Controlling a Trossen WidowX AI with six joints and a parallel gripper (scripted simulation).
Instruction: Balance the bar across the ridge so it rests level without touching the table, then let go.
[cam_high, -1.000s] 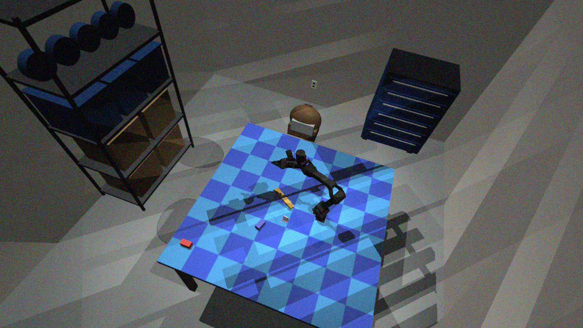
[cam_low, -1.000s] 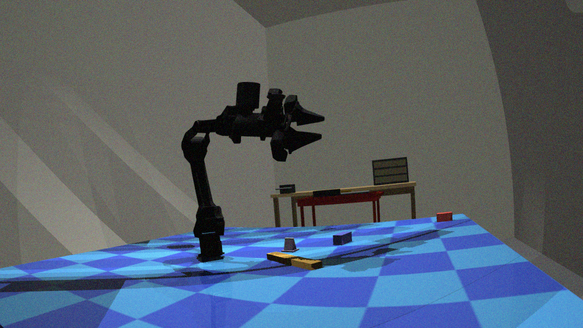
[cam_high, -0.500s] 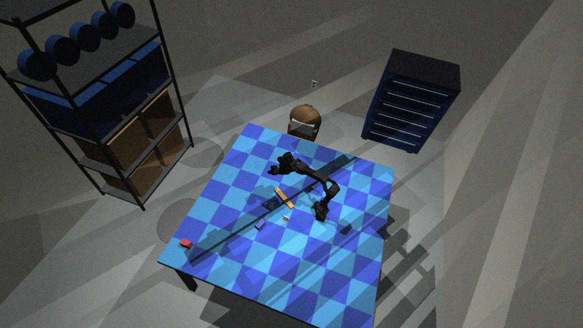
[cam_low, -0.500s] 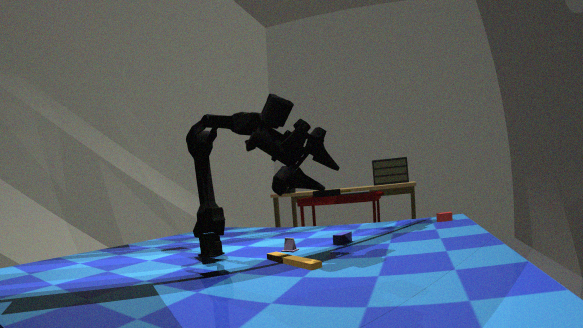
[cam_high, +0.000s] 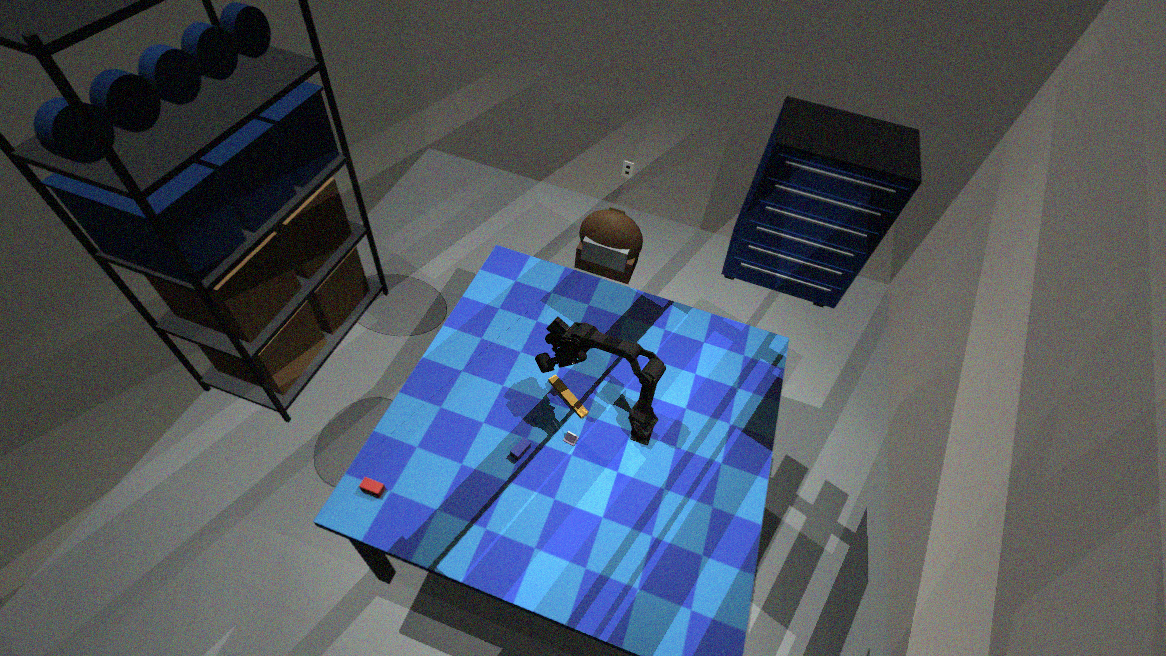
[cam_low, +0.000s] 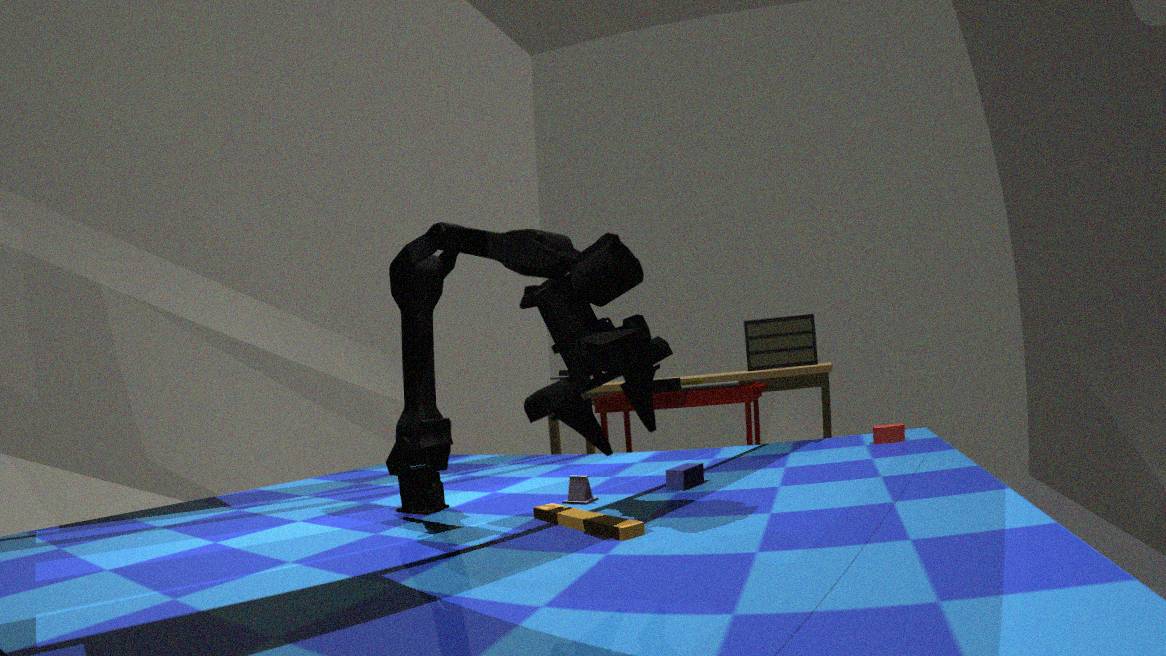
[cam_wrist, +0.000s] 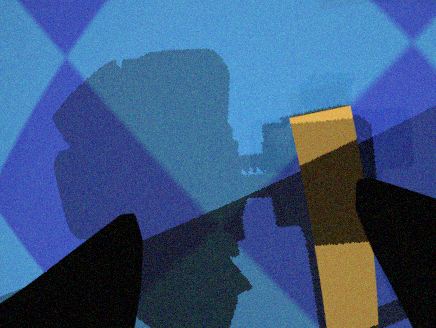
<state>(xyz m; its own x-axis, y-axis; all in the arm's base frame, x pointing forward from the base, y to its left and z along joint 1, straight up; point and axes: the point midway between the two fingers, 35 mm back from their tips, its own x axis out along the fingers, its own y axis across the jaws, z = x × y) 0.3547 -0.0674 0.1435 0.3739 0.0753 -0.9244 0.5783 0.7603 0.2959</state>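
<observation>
Now: gripper tip 100 mm above the bar, 80 mm past it and 20 mm to the right of it. Also, from my gripper tip: purple block: 280 mm to the left, 100 mm below; then red block: 560 mm to the left, 370 mm ahead, 100 mm below.
</observation>
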